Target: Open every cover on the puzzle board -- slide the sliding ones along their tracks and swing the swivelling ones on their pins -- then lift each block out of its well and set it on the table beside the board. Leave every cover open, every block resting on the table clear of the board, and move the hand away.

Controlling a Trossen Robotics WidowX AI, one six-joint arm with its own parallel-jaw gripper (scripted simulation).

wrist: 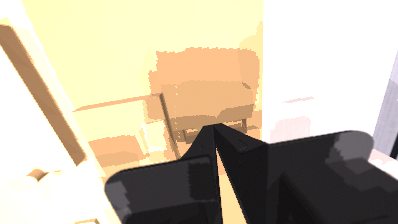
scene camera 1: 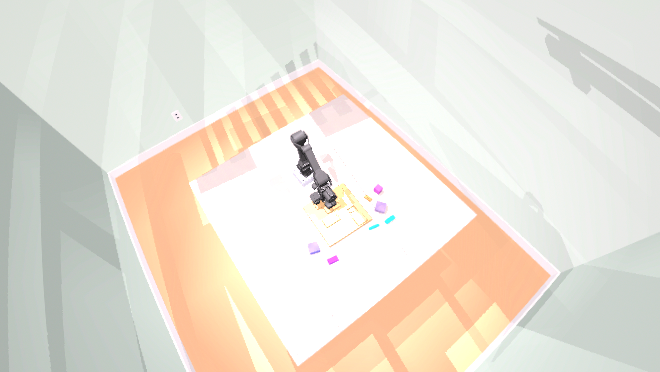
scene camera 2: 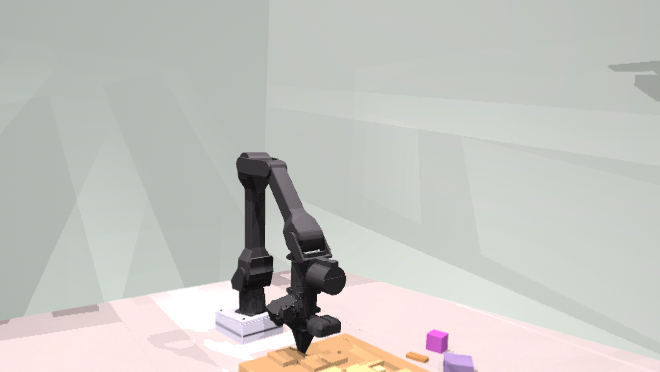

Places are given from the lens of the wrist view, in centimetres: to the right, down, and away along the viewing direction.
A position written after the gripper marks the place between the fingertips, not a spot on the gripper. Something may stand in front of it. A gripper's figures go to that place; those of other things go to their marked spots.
gripper (wrist: 211,126): 1, 1, 11
puzzle board (wrist: 82,60): -7, -3, 9
